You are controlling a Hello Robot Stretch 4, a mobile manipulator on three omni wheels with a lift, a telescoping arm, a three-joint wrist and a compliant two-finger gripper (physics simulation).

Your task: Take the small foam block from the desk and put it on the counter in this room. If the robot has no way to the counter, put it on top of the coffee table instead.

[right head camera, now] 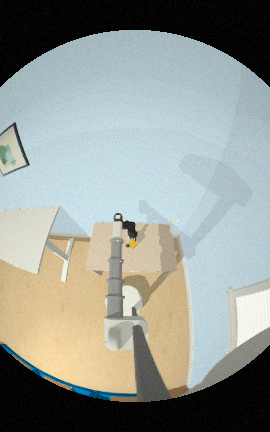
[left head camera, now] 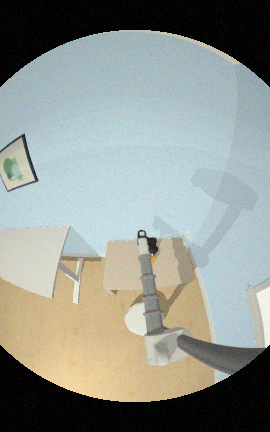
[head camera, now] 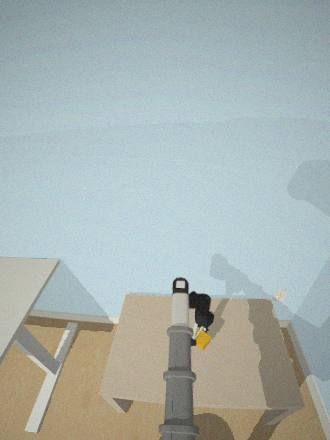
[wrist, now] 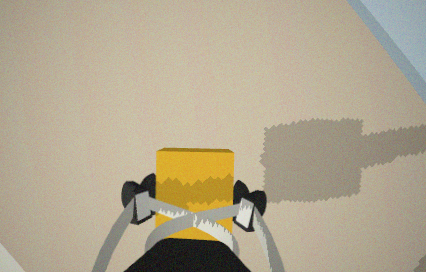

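Where they show: gripper, fingertip midpoint: [right head camera: 130, 243] [head camera: 198, 338] [wrist: 195, 193]; robot's base, origin of the base link: [right head camera: 124, 300] [left head camera: 143, 317].
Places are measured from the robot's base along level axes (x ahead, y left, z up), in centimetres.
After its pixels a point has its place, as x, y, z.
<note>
A yellow foam block [head camera: 203, 340] @[53.3, -10.6, 55.4] [left head camera: 153, 260] @[52.6, -12.1, 55.1] [right head camera: 133, 244] @[52.9, -11.1, 55.3] [wrist: 195, 167] @[57.9, -6.7, 55.4] is between the two dark fingertips of my gripper [head camera: 199, 335] @[55.9, -8.7, 51.5] [right head camera: 131, 242] @[55.9, -8.7, 51.5] [wrist: 195, 193] @[55.9, -8.7, 51.5]. The gripper is shut on it and touches both its sides in the wrist view. The block is over the beige low table [head camera: 145, 350] @[53.0, 17.6, 42.3] [left head camera: 120, 270] @[50.2, 19.1, 42.3] [right head camera: 100, 252] @[49.4, 21.9, 42.3] [wrist: 100, 75] @[55.4, 8.7, 42.3], inside its edges. The shadow beside it lies apart from the block, so it seems held above the top; the height is hard to tell. No counter can be made out in these views.
A pale, taller desk [head camera: 20, 285] @[69.1, 85.4, 69.2] [left head camera: 35, 260] @[44.4, 100.9, 69.3] [right head camera: 25, 235] @[48.6, 105.4, 69.3] stands to the left. A round white object [left head camera: 134, 319] @[-0.3, 9.9, 18.7] [right head camera: 132, 300] @[1.3, -9.6, 18.7] is on the floor under the extended arm. Walls stand behind and right of the low table. A blue edge [right head camera: 90, 391] shows at the lower left.
</note>
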